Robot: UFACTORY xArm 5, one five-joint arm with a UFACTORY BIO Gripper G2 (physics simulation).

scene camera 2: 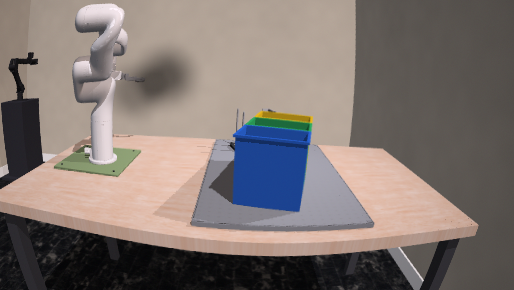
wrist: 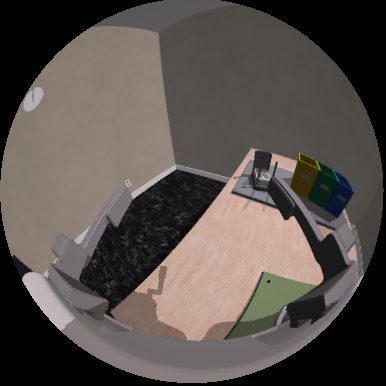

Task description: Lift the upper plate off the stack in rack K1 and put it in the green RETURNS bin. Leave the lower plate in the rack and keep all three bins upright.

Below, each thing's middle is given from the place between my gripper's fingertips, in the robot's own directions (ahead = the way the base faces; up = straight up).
Labels:
I see my gripper 60 cm short of the yellow bin (wrist: 306, 169), 33 cm to the left of it and 19 cm above it. Round my hand: blue bin (scene camera 2: 269, 164): 59 cm to the right, 54 cm ahead, 19 cm below; green bin (wrist: 326, 180): 57 cm ahead, 46 cm to the right, 19 cm below.

